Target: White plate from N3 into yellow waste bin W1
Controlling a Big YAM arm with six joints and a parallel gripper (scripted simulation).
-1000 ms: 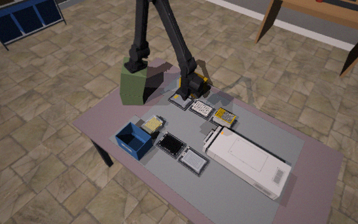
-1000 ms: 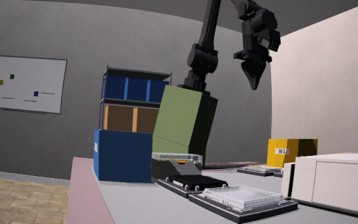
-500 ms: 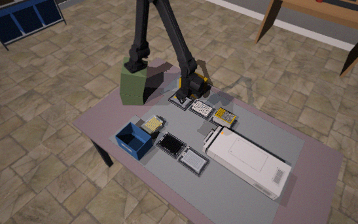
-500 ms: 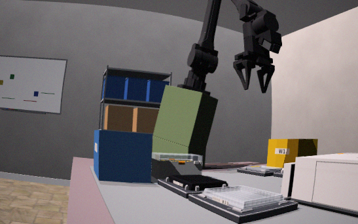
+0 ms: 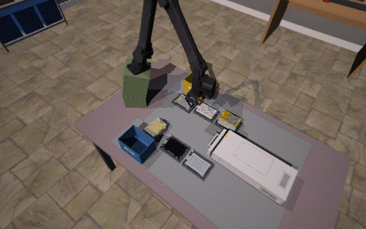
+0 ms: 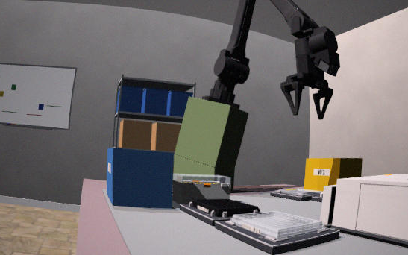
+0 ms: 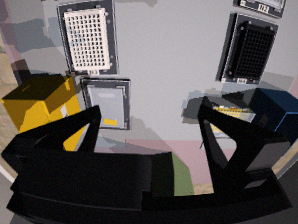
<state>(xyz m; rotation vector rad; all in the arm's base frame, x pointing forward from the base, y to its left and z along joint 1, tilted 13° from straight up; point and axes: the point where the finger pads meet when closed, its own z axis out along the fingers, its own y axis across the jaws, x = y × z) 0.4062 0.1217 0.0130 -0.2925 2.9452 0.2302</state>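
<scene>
The white plate is 1 cm ahead of my hand, 14 cm to the left of it and 21 cm below it. The rest, counted from my hand: grey lidded plate: 16 cm behind, 8 cm to the left, 21 cm below; yellow tip box: 18 cm ahead, 17 cm to the left, 17 cm below; dark nest N3: 1 cm ahead, 14 cm to the left, 22 cm below.
</scene>
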